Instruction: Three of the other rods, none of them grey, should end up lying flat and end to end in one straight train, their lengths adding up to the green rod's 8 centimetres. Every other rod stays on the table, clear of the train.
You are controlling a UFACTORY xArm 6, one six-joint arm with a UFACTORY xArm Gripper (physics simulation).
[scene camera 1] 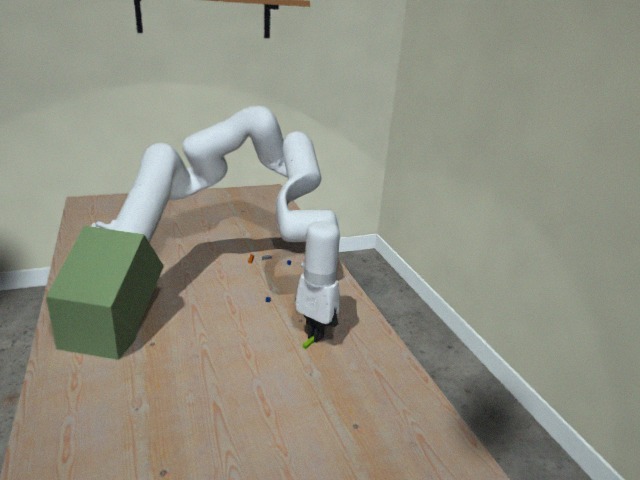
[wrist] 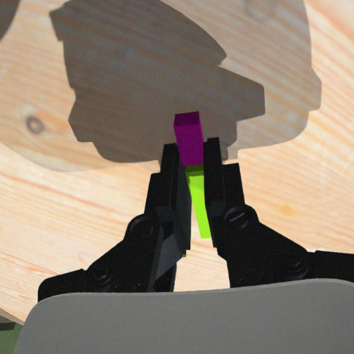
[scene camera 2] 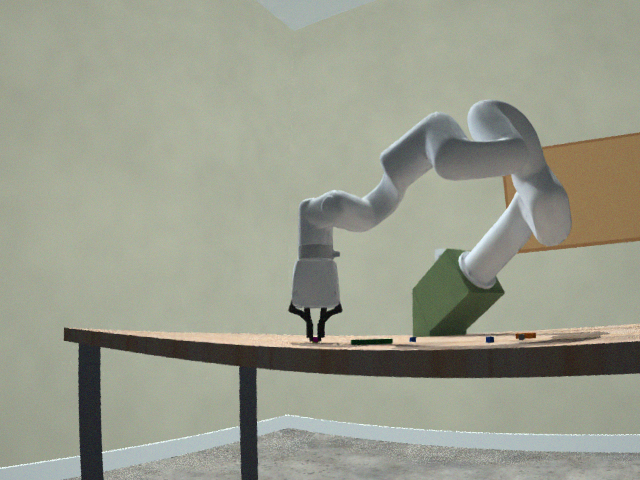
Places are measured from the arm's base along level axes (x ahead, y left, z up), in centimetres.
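Pixels of known places: gripper, fingertip midpoint: (scene camera 1: 315,338) (scene camera 2: 315,341); arm's base, origin of the base link: (scene camera 1: 125,246) (scene camera 2: 476,270).
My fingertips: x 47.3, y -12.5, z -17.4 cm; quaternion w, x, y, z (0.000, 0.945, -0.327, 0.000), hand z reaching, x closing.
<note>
Ahead of a thing's pixels: the offset from my fingertips to its top centre.
My gripper (scene camera 1: 315,336) (scene camera 2: 315,336) (wrist: 196,164) is shut on the magenta rod {dx +1.1, dy +1.4, dz +1.0 cm} (scene camera 2: 315,339) (wrist: 189,142), low at the table. The lime rod {dx -1.4, dy -1.8, dz +0.7 cm} (scene camera 1: 308,342) (wrist: 200,205) lies flat, in line with the magenta rod; their ends look very close, but contact is unclear. The dark green rod {dx -1.3, dy +15.1, dz +0.7 cm} (scene camera 2: 371,341) lies flat and is hidden behind the gripper in scene camera 1. One short blue rod {dx -12.4, dy +16.4, dz +0.7 cm} (scene camera 1: 267,299) (scene camera 2: 412,339) lies apart. Another blue rod {dx -6.7, dy +37.6, dz +0.7 cm} (scene camera 1: 288,262) (scene camera 2: 489,339) lies near the grey rod {dx -13.8, dy +40.4, dz +0.7 cm} (scene camera 1: 266,257) (scene camera 2: 521,337) and the orange rod {dx -18.6, dy +39.2, dz +0.7 cm} (scene camera 1: 251,258) (scene camera 2: 525,335).
The green block (scene camera 1: 93,289) (scene camera 2: 444,294) stands by the arm's base on the wooden table (scene camera 1: 206,413) (scene camera 2: 180,343). The table's long edge runs to the right of the gripper in scene camera 1. A wall shelf (scene camera 1: 289,2) hangs high at the back.
</note>
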